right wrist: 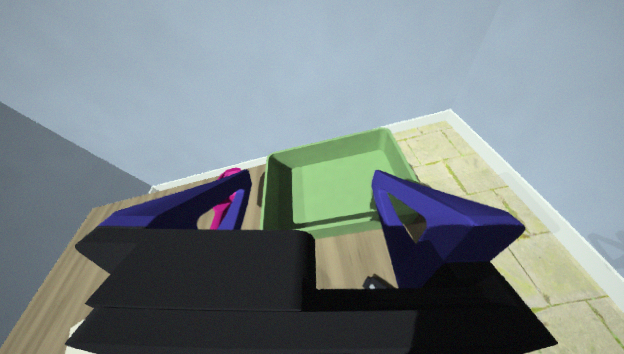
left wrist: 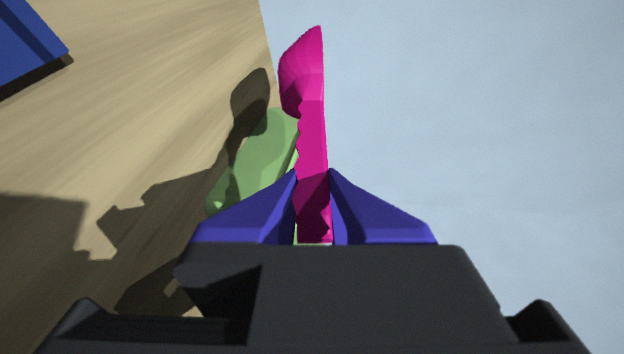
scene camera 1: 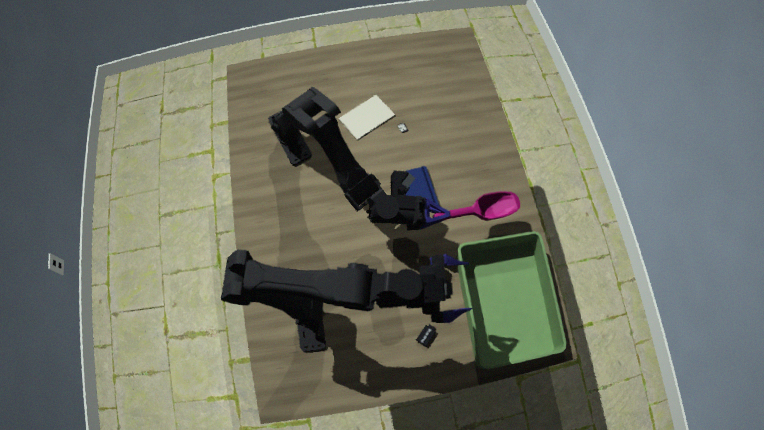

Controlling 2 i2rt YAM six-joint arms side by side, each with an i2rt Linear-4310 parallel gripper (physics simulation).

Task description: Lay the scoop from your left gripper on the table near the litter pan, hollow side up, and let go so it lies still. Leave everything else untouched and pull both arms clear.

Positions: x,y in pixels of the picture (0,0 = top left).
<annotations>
left gripper: left wrist 312,176; scene camera 1 448,215; not seen in the right wrist view (hidden by the right gripper)
right gripper: right wrist; scene camera 1; not seen in the left wrist view (out of frame)
green litter pan: right wrist 324,188; left wrist; scene camera 1
same spot on green litter pan: (left wrist: 270,151) = (scene camera 1: 489,245)
same spot on right gripper: (scene camera 1: 442,260) = (right wrist: 112,237)
</annotations>
